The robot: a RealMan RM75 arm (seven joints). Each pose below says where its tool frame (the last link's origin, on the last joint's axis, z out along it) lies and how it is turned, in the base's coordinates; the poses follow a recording.
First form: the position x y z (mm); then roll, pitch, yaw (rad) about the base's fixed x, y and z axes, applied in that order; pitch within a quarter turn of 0, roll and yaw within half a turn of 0.
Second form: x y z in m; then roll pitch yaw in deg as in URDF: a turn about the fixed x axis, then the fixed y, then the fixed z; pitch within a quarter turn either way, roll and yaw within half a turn. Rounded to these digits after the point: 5 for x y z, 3 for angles.
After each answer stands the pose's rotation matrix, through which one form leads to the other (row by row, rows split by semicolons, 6 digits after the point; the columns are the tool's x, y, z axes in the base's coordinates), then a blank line. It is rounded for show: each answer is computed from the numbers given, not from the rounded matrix.
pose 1, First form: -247.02 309.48 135.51 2.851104 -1.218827 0.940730
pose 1, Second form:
-0.24702 0.30948 0.13551 163.356 -69.834 53.900
0.203124 0.615724 0.761331; 0.278552 -0.781750 0.557921; 0.938696 0.098743 -0.330304

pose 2, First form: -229.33 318.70 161.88 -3.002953 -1.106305 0.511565
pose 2, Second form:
-0.22933 0.31870 0.16188 -172.057 -63.387 29.311
0.390619 0.592582 0.704460; 0.219299 -0.803128 0.553980; 0.894050 -0.061907 -0.443670

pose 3, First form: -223.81 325.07 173.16 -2.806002 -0.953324 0.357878
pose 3, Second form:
-0.22381 0.32507 0.17316 -160.772 -54.621 20.505
0.542293 0.582249 0.605726; 0.202808 -0.790335 0.578134; 0.815345 -0.190672 -0.546678

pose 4, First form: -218.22 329.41 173.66 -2.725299 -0.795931 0.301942
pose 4, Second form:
-0.21822 0.32941 0.17366 -156.148 -45.603 17.300
0.667970 0.547837 0.503677; 0.208049 -0.787298 0.580412; 0.714515 -0.282908 -0.639868

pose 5, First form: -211.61 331.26 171.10 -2.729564 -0.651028 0.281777
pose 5, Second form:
-0.21161 0.33126 0.17110 -156.392 -37.301 16.145
0.764091 0.487907 0.422034; 0.221188 -0.812692 0.539081; 0.606004 -0.318558 -0.728889

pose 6, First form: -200.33 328.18 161.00 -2.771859 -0.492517 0.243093
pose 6, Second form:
-0.20033 0.32818 0.16100 -158.816 -28.219 13.928
0.855238 0.390287 0.340946; 0.212097 -0.863879 0.456868; 0.472845 -0.318417 -0.821601

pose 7, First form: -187.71 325.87 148.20 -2.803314 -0.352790 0.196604
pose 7, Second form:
-0.18771 0.32587 0.14820 -160.618 -20.213 11.265
0.920334 0.296725 0.254831; 0.183309 -0.902756 0.389139; 0.345517 -0.311425 -0.885230

